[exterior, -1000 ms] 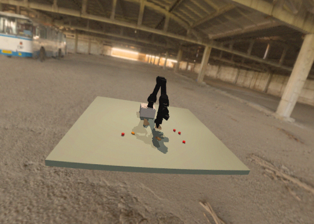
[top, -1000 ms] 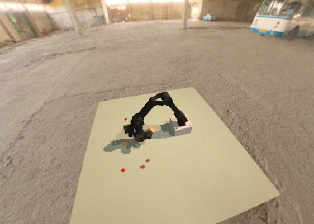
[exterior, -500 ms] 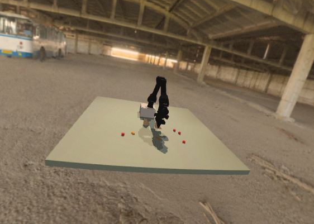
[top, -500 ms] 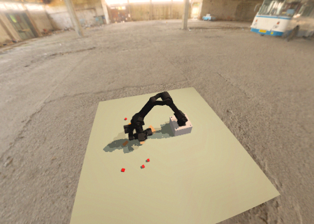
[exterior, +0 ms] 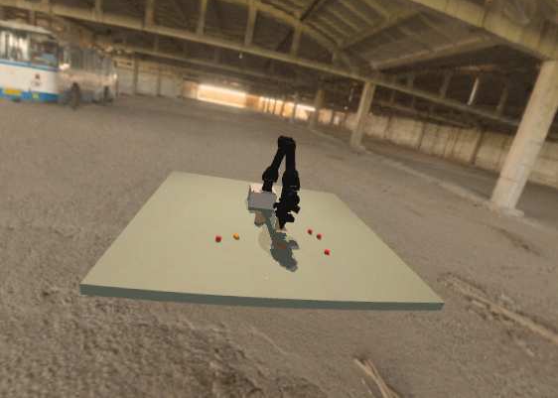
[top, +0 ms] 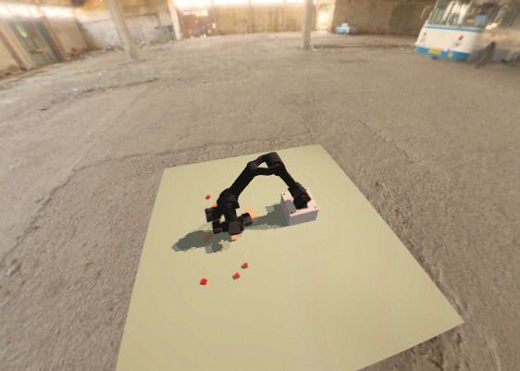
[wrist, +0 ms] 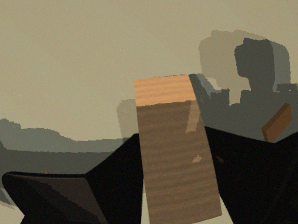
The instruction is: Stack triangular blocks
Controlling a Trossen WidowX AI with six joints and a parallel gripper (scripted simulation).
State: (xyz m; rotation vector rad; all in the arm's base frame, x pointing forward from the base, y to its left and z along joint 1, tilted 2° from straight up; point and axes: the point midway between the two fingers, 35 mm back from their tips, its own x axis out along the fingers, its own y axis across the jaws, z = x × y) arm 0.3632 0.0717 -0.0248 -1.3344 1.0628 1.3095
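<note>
Right now the flat brown piece is 14 cm ahead of my gripper tip and 2 cm below it. The rest, counted from my gripper tip: orange piece (11 cm ahead, 21 cm to the right, 2 cm below).
</note>
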